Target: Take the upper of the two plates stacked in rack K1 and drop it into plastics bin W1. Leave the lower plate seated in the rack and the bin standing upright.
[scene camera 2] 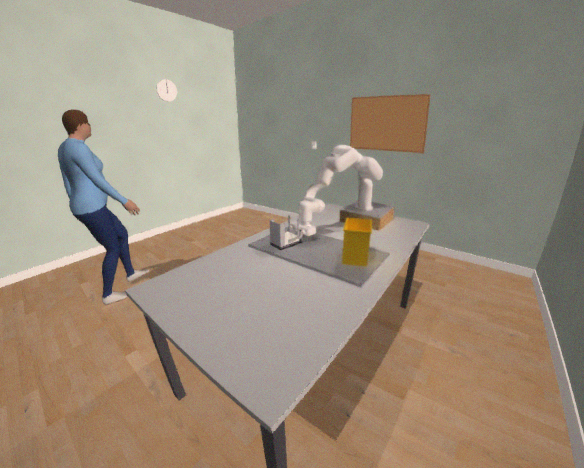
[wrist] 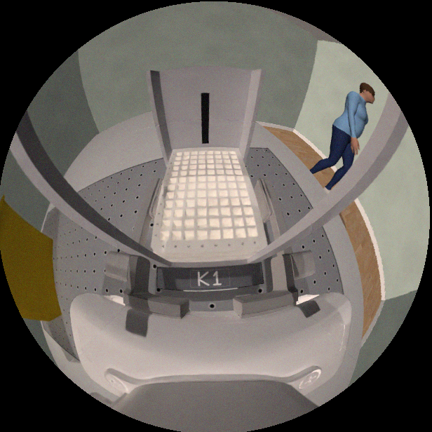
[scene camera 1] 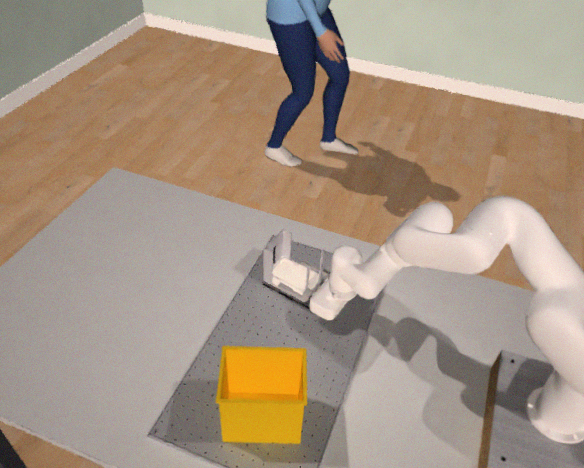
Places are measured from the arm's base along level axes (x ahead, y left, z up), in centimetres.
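Pixels of known places: hand, its tool point: [scene camera 2: 285, 237] [scene camera 1: 296, 277]; arm's base, origin of its link: [scene camera 2: 364, 208] [scene camera 1: 557, 415].
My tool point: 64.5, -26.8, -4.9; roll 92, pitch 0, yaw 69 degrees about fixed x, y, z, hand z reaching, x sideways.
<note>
For each thing: its top centre in the pictures, then the offset to it from my tool point, as dx, dy, dz. Level surfaces: height alone.
- Rack K1, centre of its top: [scene camera 1: 297, 249] [scene camera 2: 285, 219] +0.1, +0.4, +11.2
- white upper plate, centre of its top: [scene camera 1: 293, 273] +1.1, +0.0, +1.1
- Yellow bin W1, centre of its top: [scene camera 1: 263, 373] [scene camera 2: 358, 224] -2.3, +40.5, +14.4
- dark perforated board, height of its surface: dz -3.6
- grey table, height of its surface: dz -4.9
Rack K1 [scene camera 1: 268, 267] [scene camera 2: 276, 233] [wrist: 227, 110] stands upright with a tall back panel and two front posts. The white upper plate [scene camera 1: 292, 274] [wrist: 210, 215], with a grid of square wells, lies flat in it. The lower plate cannot be told apart beneath it. My gripper [wrist: 209, 199] is partly open with nothing gripped. Its fingers reach between the front posts, one along each side of the plates, with gaps showing in the wrist view. The fingertips' height against the two plates is unclear. Yellow bin W1 [scene camera 1: 261, 421] [scene camera 2: 356, 248] [wrist: 25, 272] stands upright.
Rack and bin stand on a dark perforated board [scene camera 1: 240, 320] [scene camera 2: 320, 257] on the grey table [scene camera 1: 125, 280] [scene camera 2: 240, 310]. The rack's front posts [wrist: 75, 200] [wrist: 332, 200] rise close around the fingers. A person [scene camera 1: 295, 65] [scene camera 2: 85, 175] [wrist: 347, 125] stands beyond the table.
</note>
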